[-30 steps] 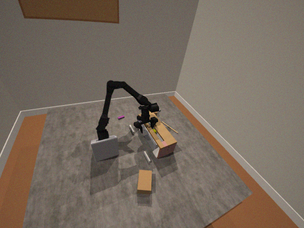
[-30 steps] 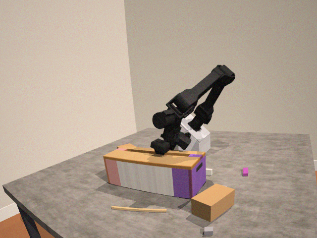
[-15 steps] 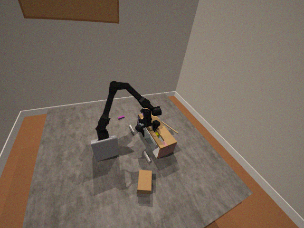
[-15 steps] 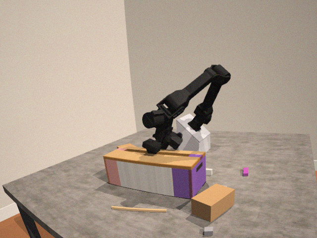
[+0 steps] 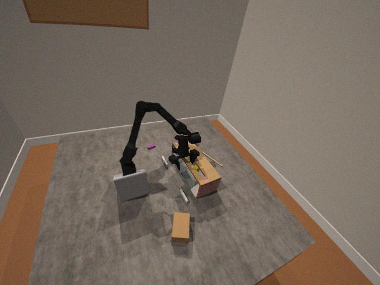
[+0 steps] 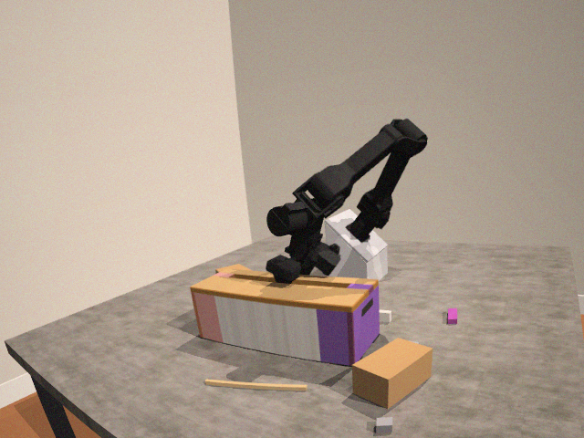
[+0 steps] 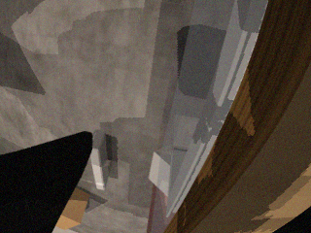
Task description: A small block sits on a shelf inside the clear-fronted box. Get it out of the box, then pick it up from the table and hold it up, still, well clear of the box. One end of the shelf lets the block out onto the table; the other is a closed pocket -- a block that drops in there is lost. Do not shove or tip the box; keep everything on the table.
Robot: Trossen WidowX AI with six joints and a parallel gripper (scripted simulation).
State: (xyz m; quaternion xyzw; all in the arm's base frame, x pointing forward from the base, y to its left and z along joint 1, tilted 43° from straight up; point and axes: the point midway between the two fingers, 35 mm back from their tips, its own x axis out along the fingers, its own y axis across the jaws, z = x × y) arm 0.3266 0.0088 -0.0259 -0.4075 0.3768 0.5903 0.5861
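Right now the yellow-green block is 6 cm ahead of my gripper tip and 3 cm to the right of it. Round my gripper tip: wooden stick: 27 cm ahead, 8 cm to the left, 8 cm below.
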